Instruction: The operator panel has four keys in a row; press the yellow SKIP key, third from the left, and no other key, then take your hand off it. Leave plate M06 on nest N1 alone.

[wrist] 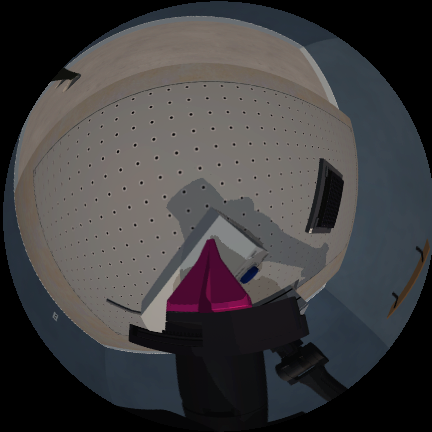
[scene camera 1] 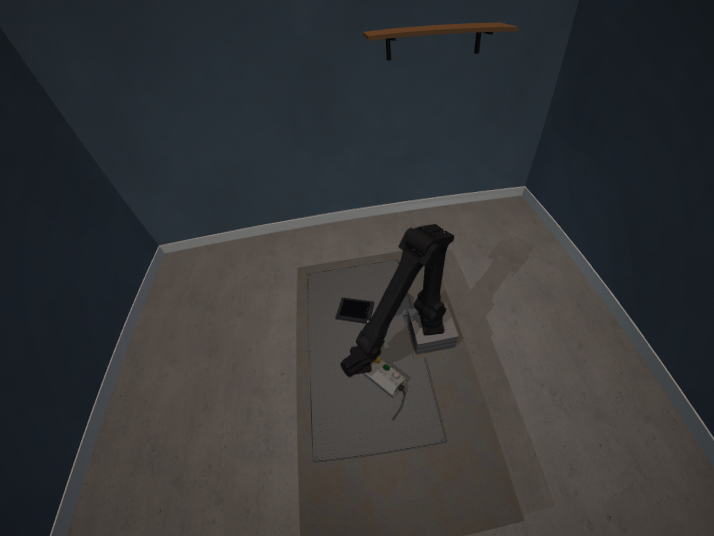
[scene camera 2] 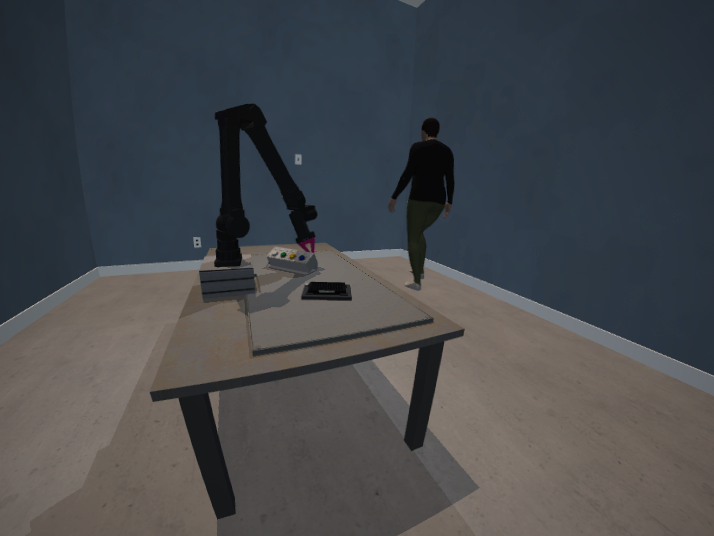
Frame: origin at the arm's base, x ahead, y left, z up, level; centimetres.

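Seen in the pictures: gripper, fingertip midpoint: [wrist: 211, 242]; arm's base, link origin: [scene camera 1: 431, 322] [scene camera 2: 229, 261].
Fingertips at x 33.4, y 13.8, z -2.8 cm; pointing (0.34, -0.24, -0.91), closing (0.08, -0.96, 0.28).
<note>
Pixels of each thing's top centre, then the offset from my fingertips to it. "pt": a spot on its surface instead. Level surfaces: height alone.
- operator panel, top centre: [wrist: 200, 317] [scene camera 1: 377, 366] [scene camera 2: 291, 250] dy +3.1, dx -9.0, dz +2.3 cm
- dark holder, top centre: [wrist: 334, 201] [scene camera 2: 327, 286] [scene camera 1: 354, 307] dy -29.2, dx -0.5, dz -3.4 cm
- cable, surface spot: [wrist: 122, 306] pt dy +19.3, dx -15.1, dz -5.7 cm
- table's, surface height: dz -7.3 cm
The operator panel [scene camera 1: 385, 381] [scene camera 2: 288, 265] [wrist: 235, 231] is a pale sloped box. In scene camera 2 its keys run white [scene camera 2: 275, 252], green [scene camera 2: 283, 254], yellow [scene camera 2: 292, 256], blue [scene camera 2: 301, 257]. The yellow key shows partly in scene camera 1 [scene camera 1: 377, 360] and is hidden in the wrist view, where the blue key [wrist: 249, 274] shows right of the fingers. My gripper [scene camera 2: 312, 248] [wrist: 211, 242] is shut and empty, its magenta tips near the panel's blue-key end; contact cannot be told. A black ribbed piece in a dark holder [scene camera 1: 354, 309] [scene camera 2: 326, 291] [wrist: 327, 200] stands apart; its labels are unreadable.
A cable [scene camera 1: 401, 403] [wrist: 122, 306] leaves the panel's far end. The arm stands on a grey block [scene camera 1: 436, 345] [scene camera 2: 227, 280] at the table's [scene camera 2: 201, 346] side. A person [scene camera 2: 431, 173] is on the floor beyond the table. A wooden shelf [scene camera 1: 441, 30] is on the wall.
</note>
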